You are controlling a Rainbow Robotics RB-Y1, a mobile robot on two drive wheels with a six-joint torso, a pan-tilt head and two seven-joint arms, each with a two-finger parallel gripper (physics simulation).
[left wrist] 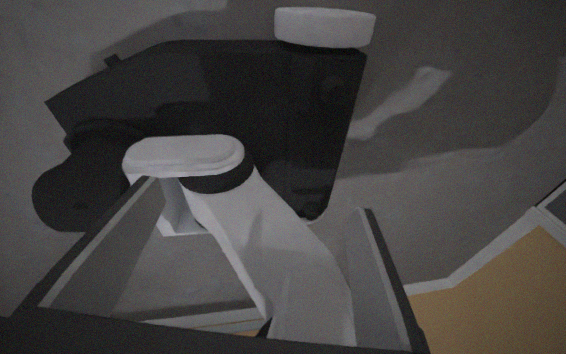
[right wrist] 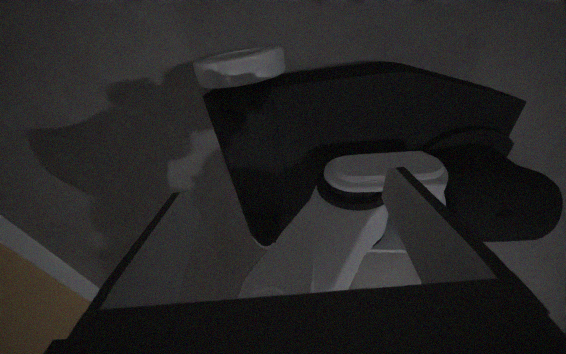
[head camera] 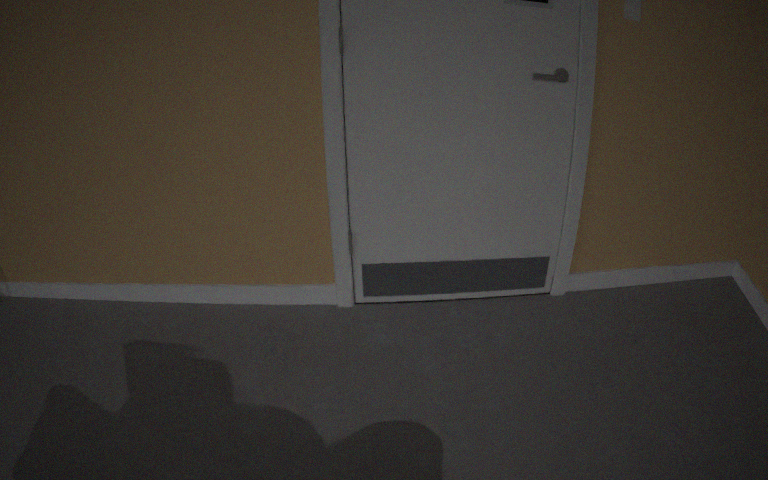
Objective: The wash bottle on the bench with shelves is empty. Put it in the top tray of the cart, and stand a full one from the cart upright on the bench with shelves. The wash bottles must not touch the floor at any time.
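Frame: origin at the robot's base, x ahead, y left, z up, level; centimetres.
Where they show: left gripper, fingertip midpoint: (left wrist: 258, 204); right gripper, fingertip midpoint: (right wrist: 286, 193).
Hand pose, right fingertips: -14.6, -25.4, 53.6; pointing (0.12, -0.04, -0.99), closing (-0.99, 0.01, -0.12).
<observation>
After its pixels a point has its place, as x, y, z.
The wash bottles, the bench with shelves and the cart do not show in any of the three views. My left gripper (left wrist: 258, 204) {-15.1, 23.1, 53.7} is open, its two flat fingers wide apart, with nothing held between them. My right gripper (right wrist: 286, 193) {-14.6, -25.4, 53.6} is open too, its fingers wide apart and empty. Behind the fingers in each wrist view are white parts of my own body and my dark base with a white wheel, standing on the floor. Neither gripper shows in the head view.
In the head view a closed grey door (head camera: 458, 158) {155.2, -20.7, 59.6} with a lever handle (head camera: 552, 75) {151.7, -50.8, 93.3} stands in a yellow wall (head camera: 169, 141) {153.4, 77.2, 72.0}. A white baseboard (head camera: 169, 293) {151.5, 92.4, 4.9} runs along the wall, and a room corner is at the right. My shadow falls on the grey floor (head camera: 538, 384) {108.8, -49.0, 0.0} at the lower left.
</observation>
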